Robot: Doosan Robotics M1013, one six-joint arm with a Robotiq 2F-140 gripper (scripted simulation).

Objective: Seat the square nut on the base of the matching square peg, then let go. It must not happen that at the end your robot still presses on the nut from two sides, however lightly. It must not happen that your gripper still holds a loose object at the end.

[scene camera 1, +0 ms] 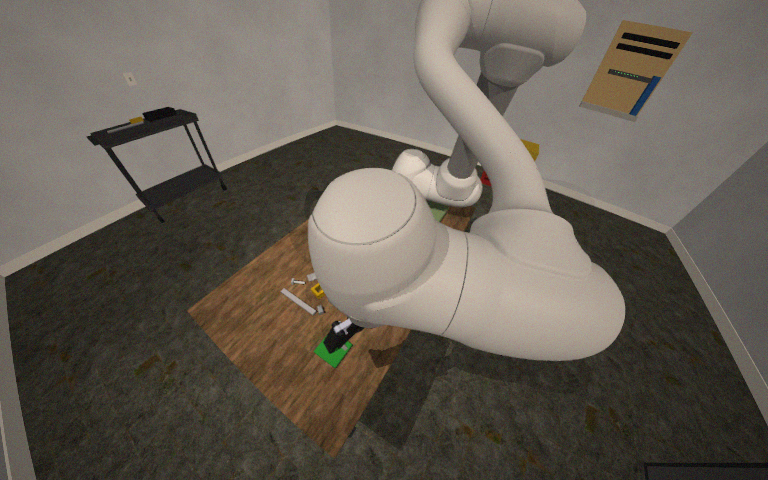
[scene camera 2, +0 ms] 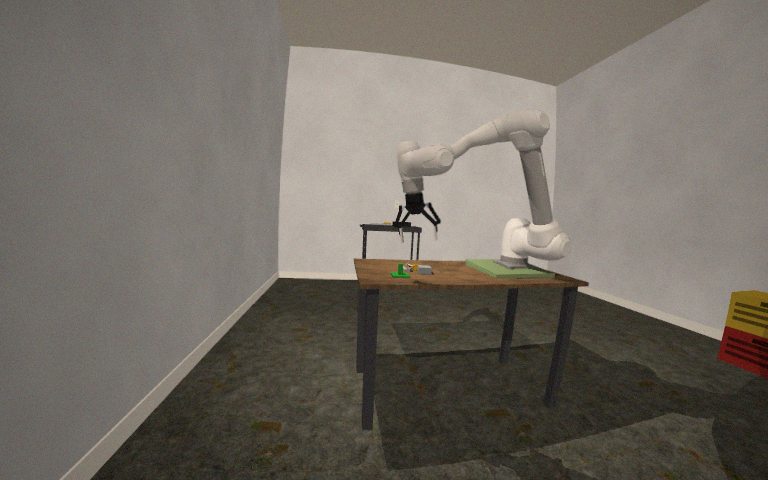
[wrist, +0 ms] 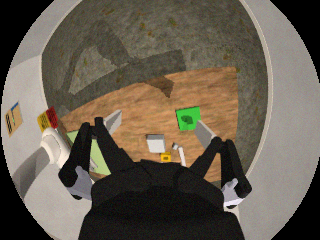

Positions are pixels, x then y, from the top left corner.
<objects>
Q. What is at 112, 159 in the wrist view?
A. The gripper.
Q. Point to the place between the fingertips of the gripper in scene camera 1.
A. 371, 325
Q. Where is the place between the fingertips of the gripper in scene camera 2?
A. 419, 241
</objects>
